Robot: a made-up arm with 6 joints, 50 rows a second.
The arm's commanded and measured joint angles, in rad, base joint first. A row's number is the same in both.
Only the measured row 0 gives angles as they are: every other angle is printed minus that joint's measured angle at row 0.
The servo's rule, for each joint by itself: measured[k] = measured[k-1] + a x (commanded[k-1-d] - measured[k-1]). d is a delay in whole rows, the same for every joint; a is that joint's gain. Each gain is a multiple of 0.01, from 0.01 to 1. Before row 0 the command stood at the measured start. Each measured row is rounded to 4 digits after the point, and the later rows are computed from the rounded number. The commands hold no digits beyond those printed.
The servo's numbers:
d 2
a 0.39 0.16 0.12 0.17 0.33 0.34
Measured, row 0:
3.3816, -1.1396, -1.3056, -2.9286, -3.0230, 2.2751
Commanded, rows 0 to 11:
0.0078, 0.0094, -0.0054, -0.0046, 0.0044, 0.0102
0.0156, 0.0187, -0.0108, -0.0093, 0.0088, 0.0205
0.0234, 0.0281, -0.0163, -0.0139, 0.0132, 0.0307
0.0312, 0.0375, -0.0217, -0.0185, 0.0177, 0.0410
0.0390, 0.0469, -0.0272, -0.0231, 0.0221, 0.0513
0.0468, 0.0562, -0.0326, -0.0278, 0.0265, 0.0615
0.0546, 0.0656, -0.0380, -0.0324, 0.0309, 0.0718
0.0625, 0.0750, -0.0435, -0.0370, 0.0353, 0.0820
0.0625, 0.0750, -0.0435, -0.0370, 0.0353, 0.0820
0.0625, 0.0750, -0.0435, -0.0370, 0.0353, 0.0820
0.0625, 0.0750, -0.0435, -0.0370, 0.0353, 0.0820
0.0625, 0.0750, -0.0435, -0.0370, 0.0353, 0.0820
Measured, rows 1 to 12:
0.0000, 0.0000, 0.0000, 0.0000, 0.0000, 0.0000
0.0000, 0.0000, 0.0000, 0.0000, 0.0000, 0.0000
0.0030, 0.0015, -0.0006, -0.0008, 0.0015, 0.0035
0.0079, 0.0043, -0.0018, -0.0022, 0.0039, 0.0093
0.0139, 0.0081, -0.0035, -0.0042, 0.0070, 0.0166
0.0206, 0.0128, -0.0057, -0.0066, 0.0105, 0.0249
0.0278, 0.0183, -0.0083, -0.0094, 0.0143, 0.0339
0.0352, 0.0244, -0.0112, -0.0125, 0.0183, 0.0433
0.0428, 0.0310, -0.0144, -0.0159, 0.0225, 0.0530
0.0505, 0.0380, -0.0179, -0.0195, 0.0267, 0.0629
0.0552, 0.0439, -0.0210, -0.0225, 0.0295, 0.0694
0.0580, 0.0489, -0.0237, -0.0250, 0.0314, 0.0737

